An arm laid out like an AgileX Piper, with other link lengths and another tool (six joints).
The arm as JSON. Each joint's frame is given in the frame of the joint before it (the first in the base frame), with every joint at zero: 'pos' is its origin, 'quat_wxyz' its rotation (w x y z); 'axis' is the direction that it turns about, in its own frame. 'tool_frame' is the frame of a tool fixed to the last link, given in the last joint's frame.
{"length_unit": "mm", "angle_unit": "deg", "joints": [
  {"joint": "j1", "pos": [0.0, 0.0, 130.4], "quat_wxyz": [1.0, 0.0, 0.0, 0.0], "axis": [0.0, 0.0, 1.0]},
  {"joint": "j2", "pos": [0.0, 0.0, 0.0], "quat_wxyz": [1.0, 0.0, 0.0, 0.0], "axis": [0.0, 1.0, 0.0]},
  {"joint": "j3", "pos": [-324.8, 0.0, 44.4], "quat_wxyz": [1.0, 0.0, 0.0, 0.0], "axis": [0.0, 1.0, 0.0]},
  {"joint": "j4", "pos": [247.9, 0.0, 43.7], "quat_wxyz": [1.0, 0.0, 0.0, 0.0], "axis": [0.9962, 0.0, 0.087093]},
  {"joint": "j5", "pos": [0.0, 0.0, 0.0], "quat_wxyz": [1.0, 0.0, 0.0, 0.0], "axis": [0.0, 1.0, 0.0]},
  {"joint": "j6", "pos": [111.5, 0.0, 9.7], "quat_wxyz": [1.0, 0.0, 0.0, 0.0], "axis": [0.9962, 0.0, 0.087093]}
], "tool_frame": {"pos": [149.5, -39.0, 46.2], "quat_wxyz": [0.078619, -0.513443, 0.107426, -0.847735]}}
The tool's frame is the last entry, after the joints.
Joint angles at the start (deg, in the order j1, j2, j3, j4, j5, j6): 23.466, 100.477, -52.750, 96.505, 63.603, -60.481
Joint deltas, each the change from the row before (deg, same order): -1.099, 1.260, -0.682, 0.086, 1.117, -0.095; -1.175, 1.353, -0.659, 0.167, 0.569, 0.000; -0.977, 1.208, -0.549, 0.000, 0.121, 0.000; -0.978, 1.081, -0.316, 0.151, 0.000, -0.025; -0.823, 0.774, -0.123, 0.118, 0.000, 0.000; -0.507, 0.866, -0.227, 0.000, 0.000, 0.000; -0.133, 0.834, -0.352, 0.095, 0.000, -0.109; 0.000, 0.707, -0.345, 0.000, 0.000, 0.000; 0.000, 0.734, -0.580, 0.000, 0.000, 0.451
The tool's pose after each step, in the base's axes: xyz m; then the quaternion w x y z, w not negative. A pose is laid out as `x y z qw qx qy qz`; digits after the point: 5 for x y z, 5 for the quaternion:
0.33048 0.36909 0.19980 0.61628 -0.76092 0.10657 -0.17278
0.34057 0.36479 0.19516 0.61580 -0.75992 0.11693 -0.17215
0.34975 0.36039 0.18918 0.61280 -0.76073 0.12601 -0.17289
0.35855 0.35521 0.18284 0.60927 -0.76145 0.13684 -0.17396
0.36510 0.35044 0.17769 0.60622 -0.76201 0.14608 -0.17467
0.36978 0.34771 0.17205 0.60333 -0.76332 0.15236 -0.17356
0.37296 0.34754 0.16764 0.60194 -0.76414 0.15536 -0.17214
0.37487 0.34815 0.16385 0.60073 -0.76523 0.15701 -0.16999
0.37753 0.34902 0.16080 0.59966 -0.76602 0.16074 -0.16665

